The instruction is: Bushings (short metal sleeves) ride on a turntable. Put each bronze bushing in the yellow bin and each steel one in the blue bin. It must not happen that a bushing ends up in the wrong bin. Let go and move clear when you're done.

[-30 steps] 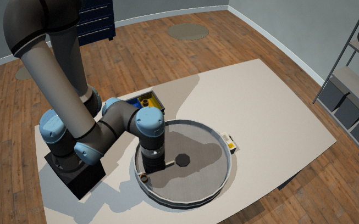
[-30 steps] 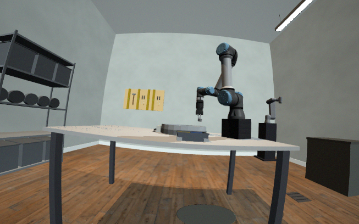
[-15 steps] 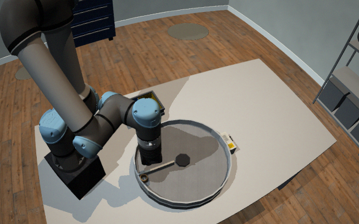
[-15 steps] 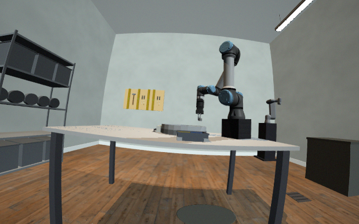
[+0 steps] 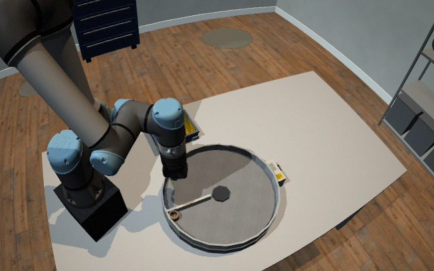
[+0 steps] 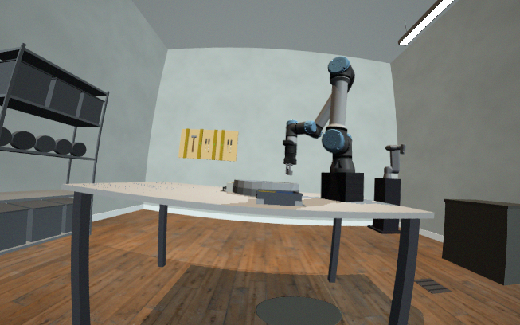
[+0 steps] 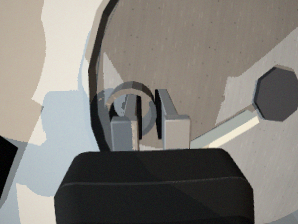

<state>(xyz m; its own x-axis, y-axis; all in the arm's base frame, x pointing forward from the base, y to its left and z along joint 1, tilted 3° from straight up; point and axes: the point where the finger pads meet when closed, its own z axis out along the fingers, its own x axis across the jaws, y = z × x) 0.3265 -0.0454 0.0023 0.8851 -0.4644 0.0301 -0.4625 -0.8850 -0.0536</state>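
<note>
My gripper is now 80 mm short of the bin, 290 mm to the right of it and 130 mm above it. Also, from my hand: round grey turntable: 130 mm ahead, 80 mm to the right, 100 mm below.
</note>
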